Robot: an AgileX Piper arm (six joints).
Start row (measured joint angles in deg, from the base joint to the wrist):
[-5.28, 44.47, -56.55, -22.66, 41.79, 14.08]
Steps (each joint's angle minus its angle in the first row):
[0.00, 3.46, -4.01, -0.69, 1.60, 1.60]
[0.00, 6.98, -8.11, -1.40, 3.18, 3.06]
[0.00, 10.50, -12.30, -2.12, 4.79, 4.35]
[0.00, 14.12, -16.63, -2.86, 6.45, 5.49]
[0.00, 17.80, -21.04, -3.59, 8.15, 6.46]
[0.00, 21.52, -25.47, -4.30, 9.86, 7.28]
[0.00, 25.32, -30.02, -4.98, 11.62, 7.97]
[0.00, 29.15, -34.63, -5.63, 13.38, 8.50]
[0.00, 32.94, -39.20, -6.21, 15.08, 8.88]
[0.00, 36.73, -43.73, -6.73, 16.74, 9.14]
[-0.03, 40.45, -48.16, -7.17, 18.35, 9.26]
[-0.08, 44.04, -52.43, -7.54, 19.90, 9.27]
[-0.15, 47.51, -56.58, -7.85, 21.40, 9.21]
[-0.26, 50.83, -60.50, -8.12, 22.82, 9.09]
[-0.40, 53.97, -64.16, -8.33, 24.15, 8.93]
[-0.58, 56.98, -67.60, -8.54, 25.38, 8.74]
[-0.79, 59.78, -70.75, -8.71, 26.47, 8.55]
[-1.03, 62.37, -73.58, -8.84, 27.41, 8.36]
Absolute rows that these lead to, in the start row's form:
[-5.28, 47.93, -60.56, -23.35, 43.39, 15.68]
[-5.28, 51.45, -64.66, -24.06, 44.97, 17.14]
[-5.28, 54.97, -68.85, -24.78, 46.58, 18.43]
[-5.28, 58.59, -73.18, -25.52, 48.24, 19.57]
[-5.28, 62.27, -77.59, -26.25, 49.94, 20.54]
[-5.28, 65.99, -82.02, -26.96, 51.65, 21.36]
[-5.28, 69.79, -86.57, -27.64, 53.41, 22.05]
[-5.28, 73.62, -91.18, -28.29, 55.17, 22.58]
[-5.28, 77.41, -95.75, -28.87, 56.87, 22.96]
[-5.28, 81.20, -100.28, -29.39, 58.53, 23.22]
[-5.31, 84.92, -104.71, -29.83, 60.14, 23.34]
[-5.36, 88.51, -108.98, -30.20, 61.69, 23.35]
[-5.43, 91.98, -113.13, -30.51, 63.19, 23.29]
[-5.54, 95.30, -117.05, -30.78, 64.61, 23.17]
[-5.68, 98.44, -120.71, -30.99, 65.94, 23.01]
[-5.86, 101.45, -124.15, -31.20, 67.17, 22.82]
[-6.07, 104.25, -127.30, -31.37, 68.26, 22.63]
[-6.31, 106.84, -130.13, -31.50, 69.20, 22.44]

